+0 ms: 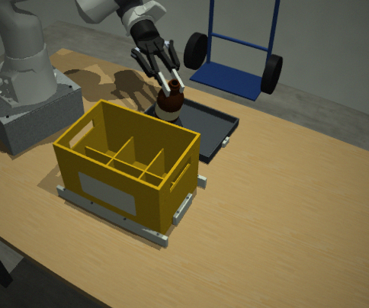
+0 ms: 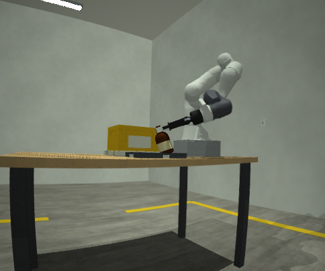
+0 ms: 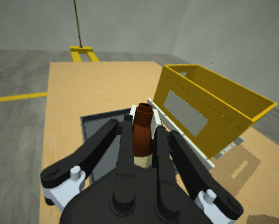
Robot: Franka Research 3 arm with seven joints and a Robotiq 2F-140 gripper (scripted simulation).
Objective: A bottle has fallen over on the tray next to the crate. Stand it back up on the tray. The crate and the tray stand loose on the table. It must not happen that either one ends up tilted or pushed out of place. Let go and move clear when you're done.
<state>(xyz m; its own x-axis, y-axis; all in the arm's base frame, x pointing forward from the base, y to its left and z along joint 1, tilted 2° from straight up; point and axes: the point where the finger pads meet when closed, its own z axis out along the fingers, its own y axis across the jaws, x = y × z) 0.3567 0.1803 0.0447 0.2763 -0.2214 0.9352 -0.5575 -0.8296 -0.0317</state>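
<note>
Now: hand 60 mm above the bottle. From my hand the other things lie so: yellow crate: 270 mm to the right, 60 mm below, 50 mm ahead; then tray: 140 mm below, 50 mm ahead, 10 mm to the left.
</note>
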